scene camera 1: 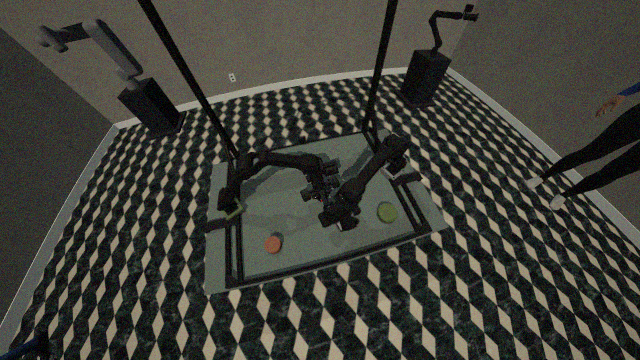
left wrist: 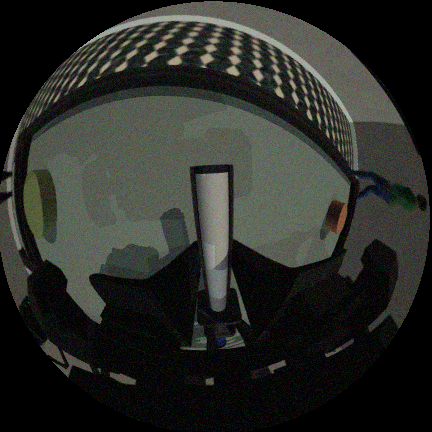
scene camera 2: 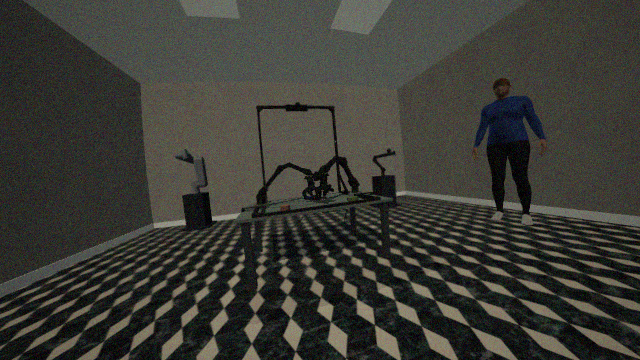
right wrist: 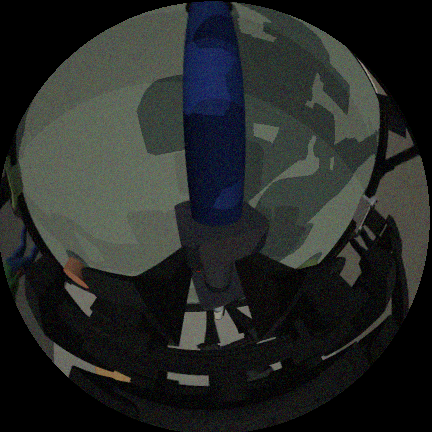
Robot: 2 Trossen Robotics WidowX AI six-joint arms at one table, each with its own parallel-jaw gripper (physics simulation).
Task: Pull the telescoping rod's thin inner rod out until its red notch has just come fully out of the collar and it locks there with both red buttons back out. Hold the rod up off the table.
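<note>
The rod's blue outer tube (right wrist: 215, 145) (left wrist: 221, 341) ends at a dark block-like collar (right wrist: 220, 235) in the right wrist view. The pale inner rod (left wrist: 214, 210) (right wrist: 218, 313) runs out beyond it. My left gripper (left wrist: 213, 244) is shut on the inner rod. My right gripper (right wrist: 212, 246) is shut on the dark collar part. In scene camera 1 both grippers are close together over the table (scene camera 1: 260, 262), and the rod is held up off it. A tiny red speck (right wrist: 198, 270) shows beside the collar; I cannot tell whether it is button or notch. The other button is hidden.
An orange disc (scene camera 1: 272, 244) (left wrist: 337, 217) (right wrist: 75, 271) lies at the table's front left in scene camera 1. A green disc (scene camera 1: 387, 212) (left wrist: 34, 204) lies toward the right. Dark rails run along the table edges. Dark frame posts rise behind. A person (scene camera 2: 507, 122) stands far right.
</note>
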